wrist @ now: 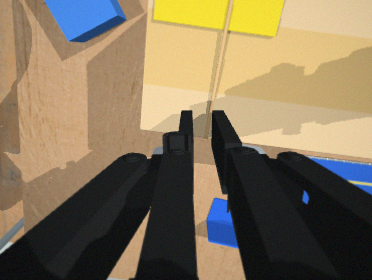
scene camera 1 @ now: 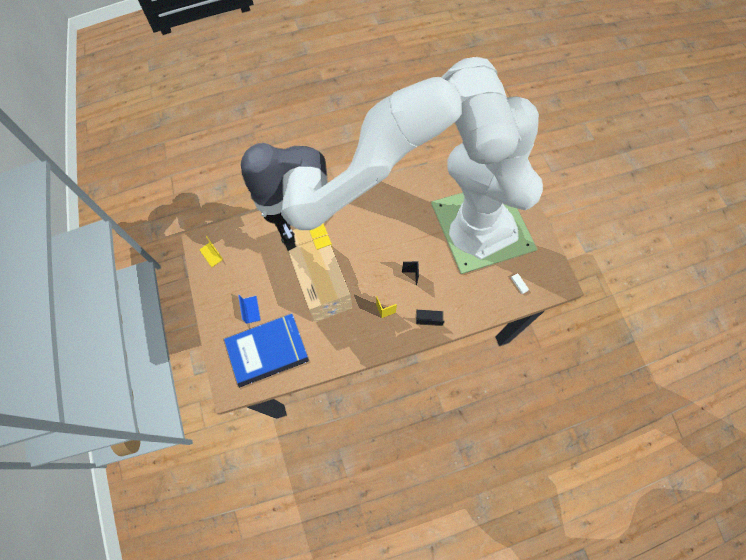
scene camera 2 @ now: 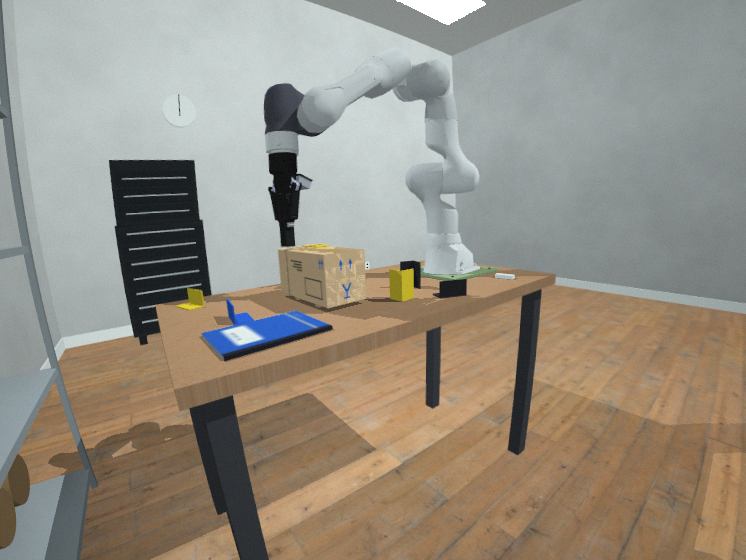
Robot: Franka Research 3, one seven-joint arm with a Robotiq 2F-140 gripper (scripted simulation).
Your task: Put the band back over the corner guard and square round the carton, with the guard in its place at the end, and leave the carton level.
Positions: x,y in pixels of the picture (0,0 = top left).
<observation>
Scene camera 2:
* my gripper: 288,246
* cardboard carton: 328,276
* yellow corner guard: 401,282
</observation>
